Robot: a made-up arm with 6 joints. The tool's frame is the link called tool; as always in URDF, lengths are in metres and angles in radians. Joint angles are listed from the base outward.
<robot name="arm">
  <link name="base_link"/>
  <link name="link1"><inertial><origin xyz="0.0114 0.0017 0.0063"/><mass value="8.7"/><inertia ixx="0.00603" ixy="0" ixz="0" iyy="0.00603" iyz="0" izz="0.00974"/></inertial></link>
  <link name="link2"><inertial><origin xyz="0.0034 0.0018 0.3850"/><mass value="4.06"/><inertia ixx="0.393" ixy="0" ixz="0" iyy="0.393" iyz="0" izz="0.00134"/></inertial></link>
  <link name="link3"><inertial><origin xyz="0.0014 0.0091 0.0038"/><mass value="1.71"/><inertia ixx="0.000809" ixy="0" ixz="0" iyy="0.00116" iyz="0" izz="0.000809"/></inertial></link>
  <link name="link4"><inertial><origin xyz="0.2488 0.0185 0.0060"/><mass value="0.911"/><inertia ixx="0.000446" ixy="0" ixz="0" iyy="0.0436" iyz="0" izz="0.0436"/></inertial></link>
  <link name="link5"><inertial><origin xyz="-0.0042 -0.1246 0.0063"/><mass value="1.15"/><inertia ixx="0.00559" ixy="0" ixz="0" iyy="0.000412" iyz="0" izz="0.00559"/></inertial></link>
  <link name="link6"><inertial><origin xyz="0.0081 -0.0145 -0.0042"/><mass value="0.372"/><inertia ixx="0.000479" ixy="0" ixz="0" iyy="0.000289" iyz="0" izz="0.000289"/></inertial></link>
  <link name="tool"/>
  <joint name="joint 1" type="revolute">
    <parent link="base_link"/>
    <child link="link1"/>
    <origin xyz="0 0 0.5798" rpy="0 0 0"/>
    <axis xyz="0 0 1"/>
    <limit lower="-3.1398" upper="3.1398"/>
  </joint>
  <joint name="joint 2" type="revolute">
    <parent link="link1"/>
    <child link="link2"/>
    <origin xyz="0 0 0" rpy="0 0 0"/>
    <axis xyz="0 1 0"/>
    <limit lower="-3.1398" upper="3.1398"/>
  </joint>
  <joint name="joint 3" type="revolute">
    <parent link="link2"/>
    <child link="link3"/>
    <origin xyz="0 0 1.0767" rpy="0 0 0"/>
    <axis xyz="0 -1 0"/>
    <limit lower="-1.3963" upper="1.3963"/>
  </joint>
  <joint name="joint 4" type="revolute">
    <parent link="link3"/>
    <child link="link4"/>
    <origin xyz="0 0 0" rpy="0 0 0"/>
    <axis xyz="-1 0 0"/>
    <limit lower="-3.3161" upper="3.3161"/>
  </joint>
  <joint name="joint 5" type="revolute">
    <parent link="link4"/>
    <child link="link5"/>
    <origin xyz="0.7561 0 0" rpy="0 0 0"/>
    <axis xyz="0 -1 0"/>
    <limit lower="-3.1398" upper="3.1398"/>
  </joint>
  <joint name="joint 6" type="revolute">
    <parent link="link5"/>
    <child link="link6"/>
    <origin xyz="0 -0.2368 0" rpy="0 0 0"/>
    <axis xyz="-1 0 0"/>
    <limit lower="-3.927" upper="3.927"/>
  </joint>
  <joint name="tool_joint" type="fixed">
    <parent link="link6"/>
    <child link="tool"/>
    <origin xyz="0 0 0" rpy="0 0 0"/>
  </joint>
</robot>
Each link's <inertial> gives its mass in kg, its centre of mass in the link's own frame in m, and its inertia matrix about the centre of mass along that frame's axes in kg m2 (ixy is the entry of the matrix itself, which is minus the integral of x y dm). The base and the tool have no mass. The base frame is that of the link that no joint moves.
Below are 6 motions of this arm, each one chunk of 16 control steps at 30 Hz.
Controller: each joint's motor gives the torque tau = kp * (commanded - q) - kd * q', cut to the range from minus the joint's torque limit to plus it. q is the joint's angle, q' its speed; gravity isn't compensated. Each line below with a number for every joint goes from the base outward.
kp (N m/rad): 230 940 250 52 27 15
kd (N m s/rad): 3.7 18 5.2 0.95 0.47 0.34
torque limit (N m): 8.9 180 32 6.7 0.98 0.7
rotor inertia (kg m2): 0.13 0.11 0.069 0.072 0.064 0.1
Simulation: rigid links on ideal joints. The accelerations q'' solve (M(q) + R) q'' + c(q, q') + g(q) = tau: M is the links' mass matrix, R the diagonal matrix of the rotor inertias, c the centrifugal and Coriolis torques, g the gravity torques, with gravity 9.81 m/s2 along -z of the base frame. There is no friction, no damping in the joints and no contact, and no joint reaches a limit. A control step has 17 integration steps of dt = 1/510 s. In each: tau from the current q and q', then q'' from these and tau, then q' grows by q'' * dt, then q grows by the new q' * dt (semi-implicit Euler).
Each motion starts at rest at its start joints. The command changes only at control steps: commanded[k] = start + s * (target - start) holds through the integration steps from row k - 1 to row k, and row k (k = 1, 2, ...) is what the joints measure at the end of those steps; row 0 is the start. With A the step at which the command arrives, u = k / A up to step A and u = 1 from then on. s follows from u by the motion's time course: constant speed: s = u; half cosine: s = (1 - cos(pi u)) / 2; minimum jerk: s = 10 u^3 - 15 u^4 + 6 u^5; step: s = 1 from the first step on.
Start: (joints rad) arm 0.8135 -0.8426 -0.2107 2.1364 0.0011 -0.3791
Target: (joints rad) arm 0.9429 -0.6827 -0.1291 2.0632 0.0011 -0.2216
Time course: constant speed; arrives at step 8
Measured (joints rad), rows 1 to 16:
1: 0.8145 -0.8445 -0.2160 2.1362 0.0011 -0.3774
2: 0.8180 -0.8473 -0.2255 2.1368 0.0013 -0.3715
3: 0.8254 -0.8465 -0.2308 2.1379 0.0017 -0.3596
4: 0.8373 -0.8387 -0.2268 2.1375 0.0023 -0.3412
5: 0.8541 -0.8227 -0.2126 2.1319 0.0029 -0.3167
6: 0.8761 -0.7990 -0.1907 2.1187 0.0033 -0.2874
7: 0.9036 -0.7693 -0.1657 2.0979 0.0033 -0.2553
8: 0.9356 -0.7364 -0.1429 2.0722 0.0029 -0.2228
9: 0.9692 -0.7048 -0.1292 2.0476 0.0022 -0.1936
10: 0.9999 -0.6797 -0.1306 2.0320 0.0011 -0.1718
11: 1.0257 -0.6636 -0.1472 2.0315 0.0000 -0.1582
12: 1.0452 -0.6571 -0.1735 2.0475 -0.0008 -0.1527
13: 1.0573 -0.6590 -0.2015 2.0752 -0.0011 -0.1552
14: 1.0617 -0.6674 -0.2233 2.1058 -0.0008 -0.1655
15: 1.0584 -0.6801 -0.2334 2.1293 0.0002 -0.1827
16: 1.0481 -0.6945 -0.2300 2.1379 0.0013 -0.2039

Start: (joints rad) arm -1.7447 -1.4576 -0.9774 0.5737 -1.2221 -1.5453
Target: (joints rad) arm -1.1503 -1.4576 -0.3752 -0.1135 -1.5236 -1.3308
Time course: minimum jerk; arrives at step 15
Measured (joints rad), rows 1 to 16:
1: -1.7446 -1.4631 -0.9821 0.5722 -1.2223 -1.5453
2: -1.7442 -1.4773 -0.9917 0.5622 -1.2239 -1.5450
3: -1.7425 -1.4963 -0.9982 0.5334 -1.2295 -1.5437
4: -1.7387 -1.5160 -0.9920 0.4771 -1.2425 -1.5400
5: -1.7327 -1.5323 -0.9657 0.3923 -1.2653 -1.5322
6: -1.7241 -1.5423 -0.9172 0.2894 -1.2986 -1.5187
7: -1.7129 -1.5445 -0.8475 0.1834 -1.3407 -1.4985
8: -1.6988 -1.5390 -0.7592 0.0870 -1.3874 -1.4714
9: -1.6821 -1.5276 -0.6576 0.0101 -1.4338 -1.4379
10: -1.6632 -1.5128 -0.5528 -0.0384 -1.4749 -1.4002
11: -1.6425 -1.4983 -0.4558 -0.0594 -1.5068 -1.3613
12: -1.6203 -1.4875 -0.3768 -0.0603 -1.5276 -1.3249
13: -1.5971 -1.4833 -0.3240 -0.0511 -1.5374 -1.2946
14: -1.5728 -1.4868 -0.3011 -0.0418 -1.5378 -1.2721
15: -1.5475 -1.4971 -0.3058 -0.0408 -1.5317 -1.2575
16: -1.5208 -1.5114 -0.3300 -0.0543 -1.5233 -1.2506

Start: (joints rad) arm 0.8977 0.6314 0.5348 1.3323 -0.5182 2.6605
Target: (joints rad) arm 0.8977 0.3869 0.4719 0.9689 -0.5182 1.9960
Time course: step
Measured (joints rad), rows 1 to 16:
1: 0.9000 0.6122 0.4889 1.2946 -0.5199 2.6558
2: 0.9073 0.5649 0.3931 1.1784 -0.5238 2.6430
3: 0.9186 0.5054 0.3030 0.9919 -0.5271 2.6230
4: 0.9275 0.4450 0.2379 0.8214 -0.5281 2.5962
5: 0.9307 0.3929 0.2060 0.6975 -0.5259 2.5630
6: 0.9276 0.3563 0.2139 0.6159 -0.5209 2.5236
7: 0.9186 0.3399 0.2656 0.5727 -0.5152 2.4781
8: 0.9052 0.3449 0.3609 0.5675 -0.5114 2.4262
9: 0.8883 0.3641 0.4671 0.6281 -0.5109 2.3670
10: 0.8672 0.3849 0.5384 0.7862 -0.5134 2.2992
11: 0.8443 0.3987 0.5582 1.0009 -0.5171 2.2222
12: 0.8269 0.4041 0.5372 1.1645 -0.5197 2.1363
13: 0.8183 0.4048 0.4908 1.2498 -0.5204 2.0431
14: 0.8197 0.4065 0.4400 1.2484 -0.5194 1.9524
15: 0.8313 0.4126 0.4027 1.1537 -0.5174 1.8702
16: 0.8508 0.4235 0.3879 0.9856 -0.5160 1.7968

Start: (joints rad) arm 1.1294 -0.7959 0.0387 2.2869 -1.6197 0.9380
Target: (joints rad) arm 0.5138 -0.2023 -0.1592 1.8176 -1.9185 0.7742
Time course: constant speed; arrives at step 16
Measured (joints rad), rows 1 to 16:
1: 1.1270 -0.7970 0.0313 2.2779 -1.6238 0.9369
2: 1.1204 -0.7962 0.0156 2.2535 -1.6366 0.9331
3: 1.1094 -0.7875 0.0003 2.2176 -1.6584 0.9257
4: 1.0940 -0.7667 -0.0092 2.1771 -1.6861 0.9144
5: 1.0735 -0.7325 -0.0122 2.1377 -1.7149 0.8999
6: 1.0465 -0.6860 -0.0118 2.1026 -1.7409 0.8830
7: 1.0102 -0.6300 -0.0133 2.0736 -1.7617 0.8650
8: 0.9608 -0.5684 -0.0221 2.0523 -1.7775 0.8475
9: 0.8934 -0.5052 -0.0417 2.0415 -1.7898 0.8316
10: 0.8031 -0.4435 -0.0727 2.0433 -1.8009 0.8181
11: 0.6935 -0.3854 -0.1132 2.0530 -1.8130 0.8076
12: 0.5862 -0.3314 -0.1592 2.0500 -1.8284 0.8002
13: 0.4914 -0.2808 -0.2037 2.0201 -1.8479 0.7954
14: 0.4135 -0.2339 -0.2395 1.9622 -1.8707 0.7926
15: 0.3525 -0.1913 -0.2617 1.8880 -1.8952 0.7907
16: 0.3059 -0.1535 -0.2695 1.8142 -1.9194 0.7884

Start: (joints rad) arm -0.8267 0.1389 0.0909 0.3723 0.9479 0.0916
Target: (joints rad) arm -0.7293 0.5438 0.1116 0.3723 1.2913 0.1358
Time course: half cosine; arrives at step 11
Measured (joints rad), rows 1 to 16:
1: -0.8267 0.1403 0.0854 0.3721 0.9496 0.0918
2: -0.8264 0.1466 0.0750 0.3680 0.9579 0.0924
3: -0.8251 0.1622 0.0682 0.3582 0.9786 0.0941
4: -0.8223 0.1912 0.0706 0.3471 1.0142 0.0972
5: -0.8178 0.2362 0.0836 0.3426 1.0646 0.1021
6: -0.8116 0.2973 0.1043 0.3507 1.1265 0.1090
7: -0.8038 0.3720 0.1274 0.3713 1.1922 0.1174
8: -0.7944 0.4552 0.1454 0.3976 1.2520 0.1267
9: -0.7833 0.5400 0.1507 0.4182 1.2983 0.1356
10: -0.7699 0.6190 0.1372 0.4222 1.3277 0.1427
11: -0.7544 0.6848 0.1029 0.4036 1.3404 0.1467
12: -0.7373 0.7321 0.0522 0.3625 1.3372 0.1468
13: -0.7196 0.7605 -0.0016 0.3058 1.3197 0.1431
14: -0.7027 0.7706 -0.0509 0.2537 1.2965 0.1365
15: -0.6876 0.7616 -0.0969 0.2229 1.2781 0.1283
16: -0.6744 0.7325 -0.1381 0.2132 1.2707 0.1200

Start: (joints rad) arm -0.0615 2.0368 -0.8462 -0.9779 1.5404 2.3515
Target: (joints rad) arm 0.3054 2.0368 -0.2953 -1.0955 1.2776 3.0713
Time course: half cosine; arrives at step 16
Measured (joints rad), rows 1 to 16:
1: -0.0613 2.0414 -0.8395 -0.9779 1.5398 2.3520
2: -0.0602 2.0528 -0.8207 -0.9781 1.5367 2.3552
3: -0.0574 2.0677 -0.7901 -0.9797 1.5288 2.3643
4: -0.0518 2.0826 -0.7491 -0.9836 1.5145 2.3810
5: -0.0428 2.0945 -0.6995 -0.9899 1.4935 2.4058
6: -0.0306 2.1017 -0.6439 -0.9982 1.4669 2.4388
7: -0.0152 2.1036 -0.5852 -1.0075 1.4370 2.4800
8: 0.0033 2.1008 -0.5257 -1.0170 1.4062 2.5296
9: 0.0247 2.0946 -0.4675 -1.0261 1.3766 2.5875
10: 0.0488 2.0867 -0.4118 -1.0346 1.3496 2.6539
11: 0.0756 2.0787 -0.3600 -1.0422 1.3259 2.7286
12: 0.1052 2.0719 -0.3133 -1.0489 1.3058 2.8117
13: 0.1374 2.0670 -0.2730 -1.0544 1.2892 2.9031
14: 0.1724 2.0644 -0.2409 -1.0583 1.2764 3.0018
15: 0.2104 2.0639 -0.2187 -1.0605 1.2678 3.0990
16: 0.2515 2.0651 -0.2081 -1.0612 1.2642 3.1892

